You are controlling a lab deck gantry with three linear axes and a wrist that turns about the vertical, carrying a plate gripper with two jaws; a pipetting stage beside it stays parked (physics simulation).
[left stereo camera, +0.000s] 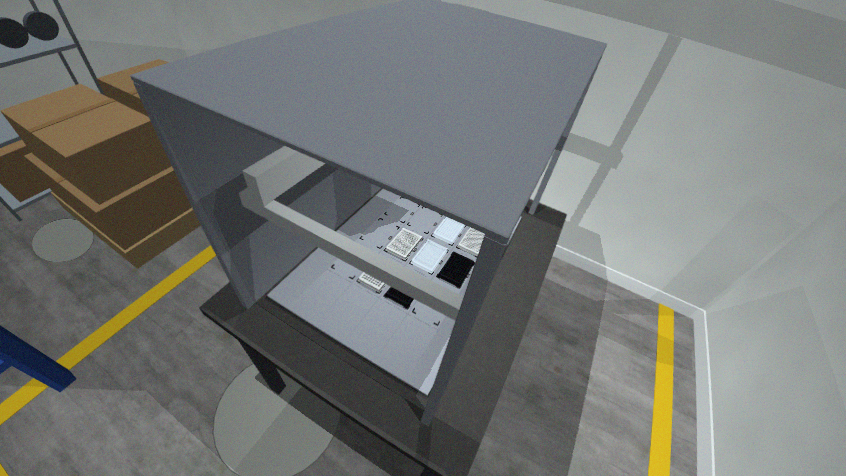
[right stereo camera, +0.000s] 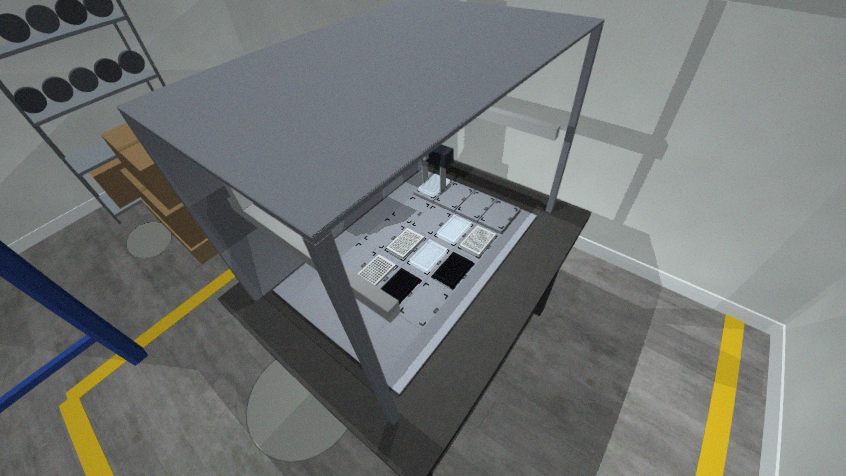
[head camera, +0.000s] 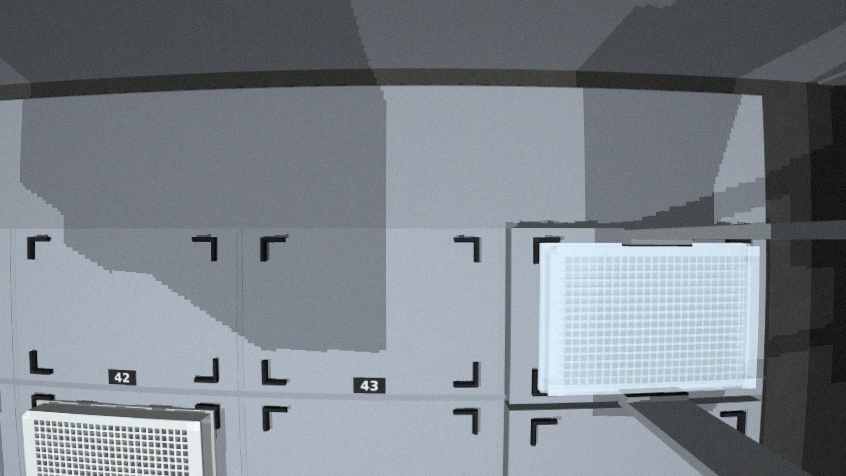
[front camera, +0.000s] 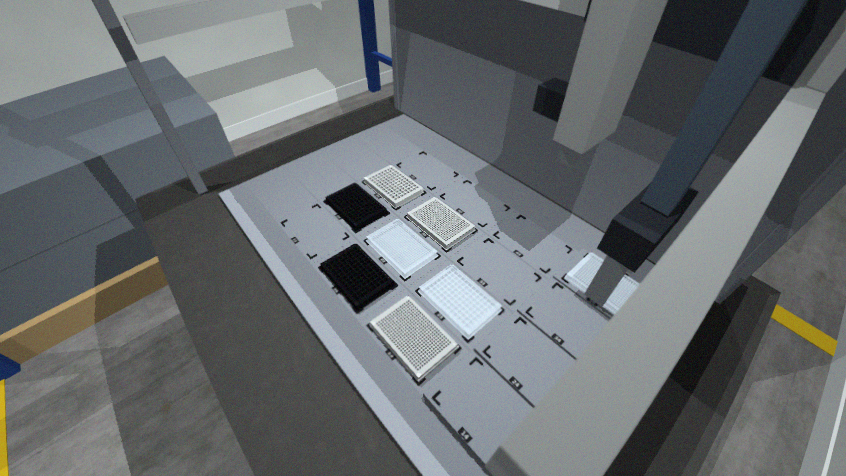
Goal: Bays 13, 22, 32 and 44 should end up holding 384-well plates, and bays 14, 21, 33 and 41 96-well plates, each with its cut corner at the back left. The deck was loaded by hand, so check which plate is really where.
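Frame: origin at the robot's base, x left, y back, z up, level; millimetres.
Seen in the pictures: gripper, fingertip midpoint: (right stereo camera: 434, 185) (head camera: 650, 317) (front camera: 607, 284); robot's base, origin of the base link: (left stereo camera: 437, 324) (right stereo camera: 422, 324) (front camera: 282, 223).
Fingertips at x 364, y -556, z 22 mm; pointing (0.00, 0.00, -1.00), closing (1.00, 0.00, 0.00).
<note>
Pixels of each thing's middle, then the offset from my fingertips to it. "*": a spot on its surface instead.
- clear 384-well plate, body centre: (head camera: 651, 317) (front camera: 607, 284) (right stereo camera: 434, 185) dz +0, dx +0, dy +0 mm
- white 384-well plate, body centre: (front camera: 413, 334) (right stereo camera: 477, 240) (left stereo camera: 474, 240) dz -14, dx -321, dy +164 mm
- bay 12, surface spot: (front camera: 357, 277) * dz -10, dx -325, dy +318 mm
- bay 21, surface spot: (front camera: 356, 206) * dz -9, dx -218, dy +482 mm
- clear 96-well plate, body centre: (front camera: 459, 298) (right stereo camera: 453, 229) (left stereo camera: 449, 229) dz -14, dx -214, dy +164 mm
- enclosure's roof, surface spot: (right stereo camera: 354, 106) * dz +669, dx -300, dy +593 mm
A clear 384-well plate (front camera: 581, 272) (head camera: 591, 355) is at bay 44, apparently level, at or barely above the tile. My gripper (front camera: 612, 288) (head camera: 656, 318) (right stereo camera: 433, 184) has its jaws against both long sides and looks shut on it; its cut corner is unclear. A white 384-well plate (front camera: 414, 337) is in bay 13, a clear one (front camera: 402, 247) in 22 and a white one (front camera: 441, 222) (head camera: 112, 449) in 32. Black 96-well plates are in bay 12 (front camera: 357, 277) and bay 21 (front camera: 356, 206). A clear 96-well plate (front camera: 460, 300) is in bay 23, a white one (front camera: 393, 185) in 31.
The pale gantry beam (front camera: 704, 248) crosses the right of the front view, and a pale column (front camera: 603, 76) hangs over the back. Bay corner brackets and the labels 42 (head camera: 121, 377) and 43 (head camera: 369, 385) show left of the gripper. The enclosure's roof (right stereo camera: 354, 106) covers the deck.
</note>
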